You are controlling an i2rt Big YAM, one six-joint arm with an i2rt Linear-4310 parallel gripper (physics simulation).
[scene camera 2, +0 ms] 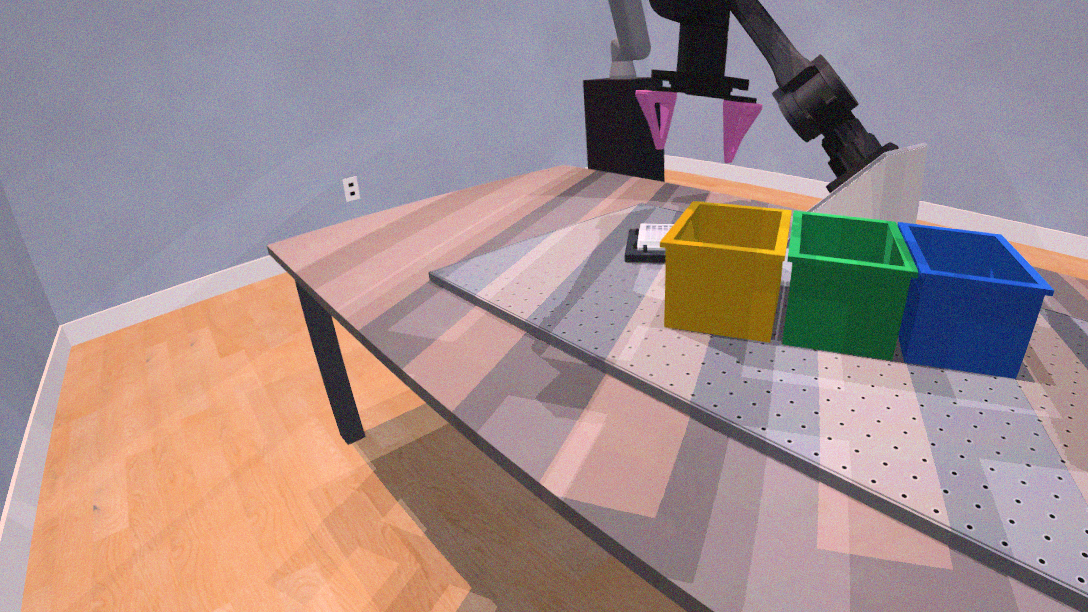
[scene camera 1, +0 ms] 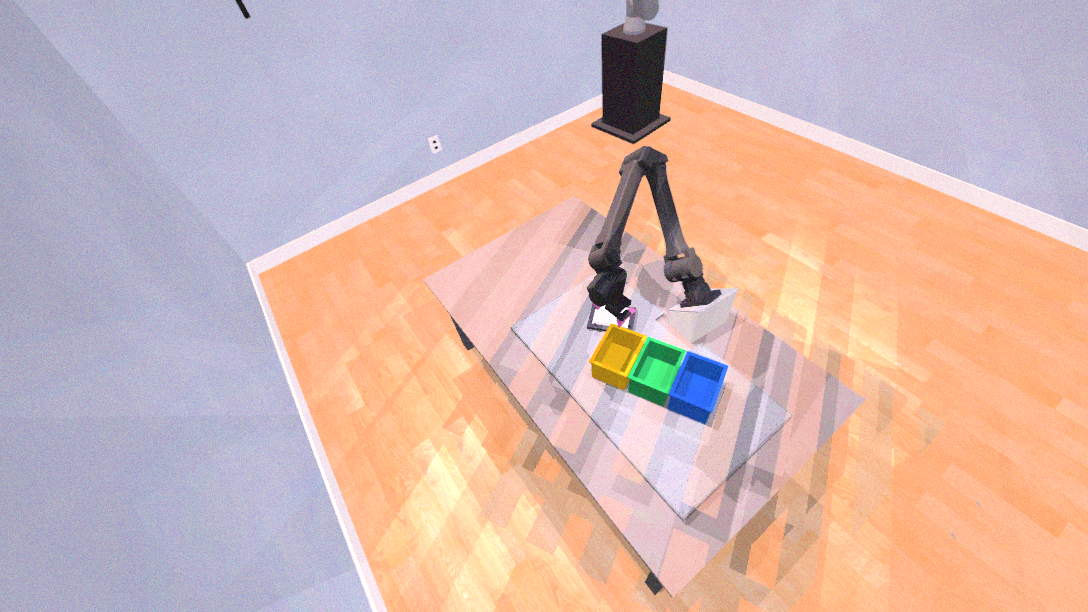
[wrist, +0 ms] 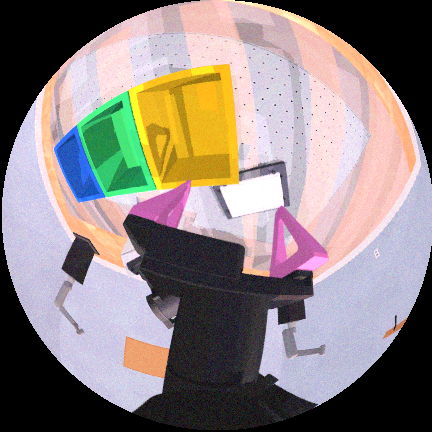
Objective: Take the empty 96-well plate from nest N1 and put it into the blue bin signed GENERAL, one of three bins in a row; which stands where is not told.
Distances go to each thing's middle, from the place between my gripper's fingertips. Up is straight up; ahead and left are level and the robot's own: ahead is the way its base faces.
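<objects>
The dark nest [wrist: 279, 166] is 160 mm below my hand, and it lies 100 mm behind my hand and 70 mm to the right of it. As for the white 96-well plate [scene camera 2: 649, 234], it is 150 mm below my hand, 70 mm to the right of it and 100 mm behind it.
</objects>
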